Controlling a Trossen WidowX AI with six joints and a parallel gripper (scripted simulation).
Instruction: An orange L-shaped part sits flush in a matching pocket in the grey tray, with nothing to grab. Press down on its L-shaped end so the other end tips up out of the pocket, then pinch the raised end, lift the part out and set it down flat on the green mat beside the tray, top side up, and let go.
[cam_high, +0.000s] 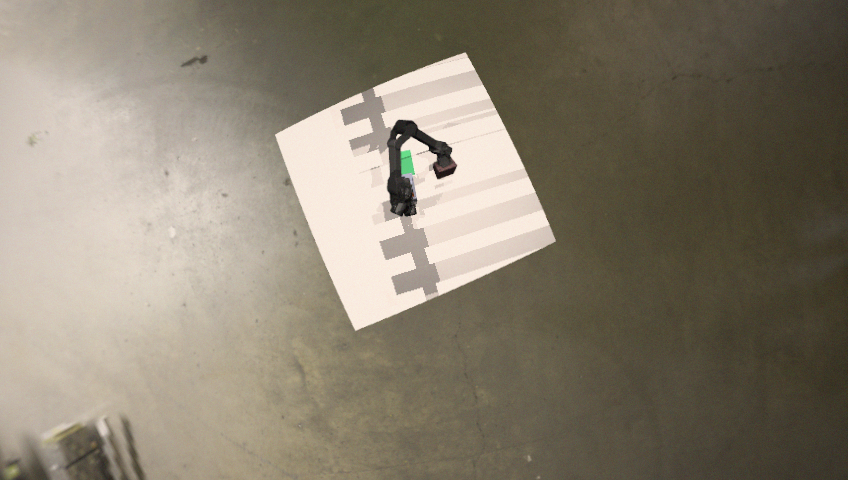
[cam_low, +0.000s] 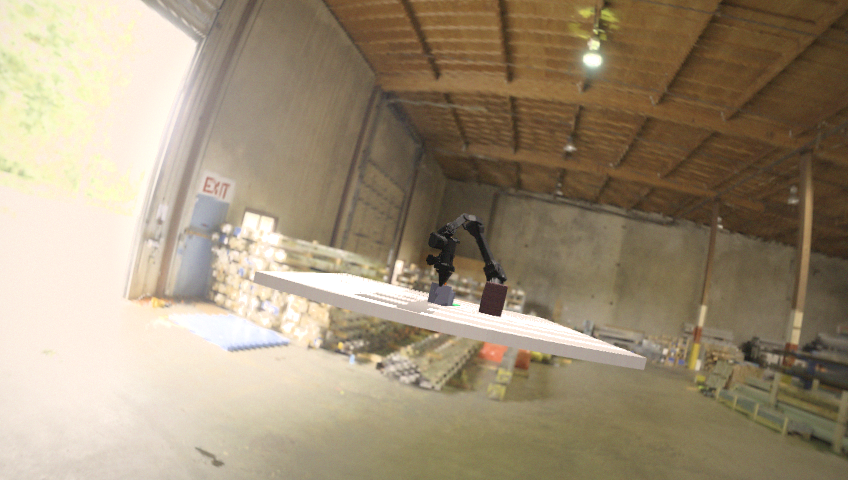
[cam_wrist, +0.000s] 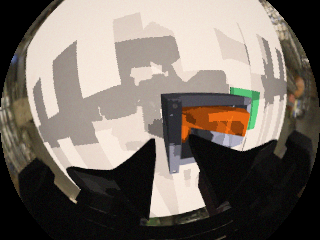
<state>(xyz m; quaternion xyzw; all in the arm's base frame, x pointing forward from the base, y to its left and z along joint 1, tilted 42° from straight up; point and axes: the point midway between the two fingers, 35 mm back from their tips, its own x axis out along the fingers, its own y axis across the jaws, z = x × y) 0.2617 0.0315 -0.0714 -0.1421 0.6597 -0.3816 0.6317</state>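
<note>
Now: the orange L-shaped part 2 cm behind my gripper tip, 4 cm to the right of it and 4 cm below it. Round my gripper tip: green mat 7 cm behind, 21 cm to the right, 9 cm below.
</note>
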